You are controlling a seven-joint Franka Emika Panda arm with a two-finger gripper.
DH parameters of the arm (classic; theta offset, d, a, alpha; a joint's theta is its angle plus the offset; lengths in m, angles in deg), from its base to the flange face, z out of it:
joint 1: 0 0.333 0 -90
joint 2: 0 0 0 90
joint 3: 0 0.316 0.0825 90
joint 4: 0 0 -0.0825 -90
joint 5: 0 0.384 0 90
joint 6: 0 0 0.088 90
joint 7: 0 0.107 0 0
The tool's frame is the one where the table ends.
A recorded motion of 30 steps. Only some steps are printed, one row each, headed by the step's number.
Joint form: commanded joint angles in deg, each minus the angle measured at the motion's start. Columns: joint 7, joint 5, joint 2, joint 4, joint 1, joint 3, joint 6.
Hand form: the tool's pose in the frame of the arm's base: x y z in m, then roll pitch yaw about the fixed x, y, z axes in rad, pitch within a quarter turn. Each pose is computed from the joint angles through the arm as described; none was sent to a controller.
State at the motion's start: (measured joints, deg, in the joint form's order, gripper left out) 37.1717 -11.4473 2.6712 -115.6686 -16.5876 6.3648 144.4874
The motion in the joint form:
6: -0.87 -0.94 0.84 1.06 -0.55 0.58 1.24
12: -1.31 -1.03 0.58 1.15 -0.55 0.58 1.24
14: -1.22 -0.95 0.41 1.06 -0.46 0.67 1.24
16: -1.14 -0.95 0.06 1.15 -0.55 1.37 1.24
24: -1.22 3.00 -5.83 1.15 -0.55 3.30 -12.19
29: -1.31 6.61 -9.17 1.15 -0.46 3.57 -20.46
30: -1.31 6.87 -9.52 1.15 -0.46 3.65 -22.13
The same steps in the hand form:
6: 0.5973 -0.1059 0.4811 -3.0069 -0.4881 -0.6981
12: 0.5969 -0.1058 0.4846 -3.0095 -0.4953 -0.6895
14: 0.5965 -0.1037 0.4856 -3.0069 -0.4958 -0.6896
16: 0.5969 -0.0973 0.4902 -3.0020 -0.5024 -0.6825
24: 0.5682 -0.0759 0.5213 -3.0482 -0.3770 -0.6950
29: 0.5471 -0.0682 0.5366 -3.0601 -0.2819 -0.7225
30: 0.5437 -0.0670 0.5366 -3.0715 -0.2616 -0.7223

